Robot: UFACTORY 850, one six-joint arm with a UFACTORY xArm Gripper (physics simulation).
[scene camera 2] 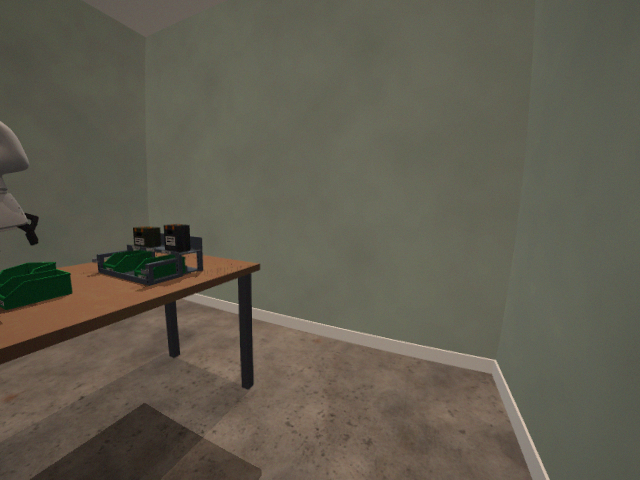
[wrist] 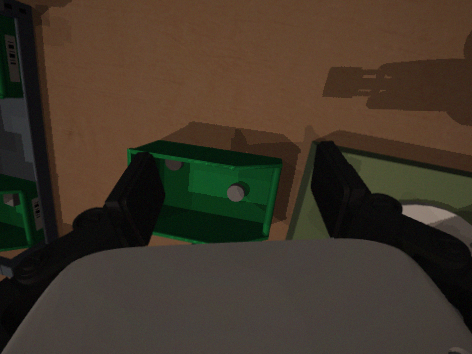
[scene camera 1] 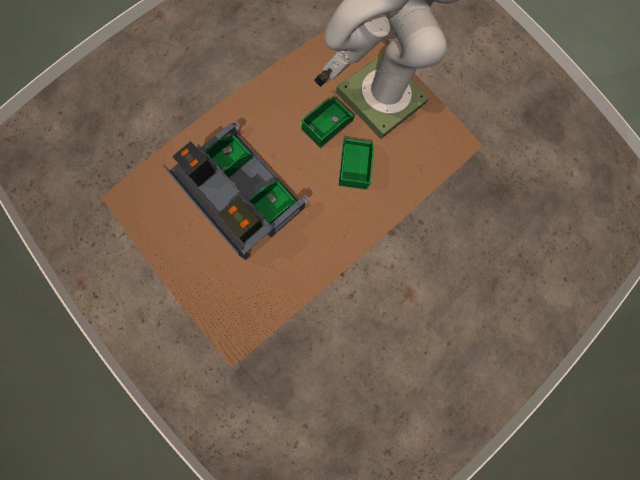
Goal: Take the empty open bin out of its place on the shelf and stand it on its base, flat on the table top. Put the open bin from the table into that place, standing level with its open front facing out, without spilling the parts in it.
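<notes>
The parts bin [scene camera 1: 324, 121] [scene camera 2: 46, 289] [wrist: 210, 177], green with round grey parts [scene camera 1: 334, 119] [wrist: 235, 192] in it, stands on the table beside the robot base. The empty green bin [scene camera 1: 356, 162] stands apart from it on the table top, on its base; it is mostly hidden behind the parts bin in scene camera 2. The grey shelf [scene camera 1: 287, 217] [wrist: 41, 135] has a bare place [scene camera 1: 247, 179] between two green bins on its lower level. My gripper [scene camera 1: 322, 78] [scene camera 2: 32, 232] [wrist: 235, 169] is open and empty, above table height near the parts bin.
Two green bins [scene camera 1: 232, 161] [scene camera 1: 281, 205] with grey parts flank the bare place. A black box [scene camera 1: 202, 173] [scene camera 2: 177, 237] and an olive box [scene camera 1: 242, 213] [scene camera 2: 146, 236] stand on the upper level. The green base plate [scene camera 1: 382, 126] [wrist: 305, 200] lies close beside the parts bin.
</notes>
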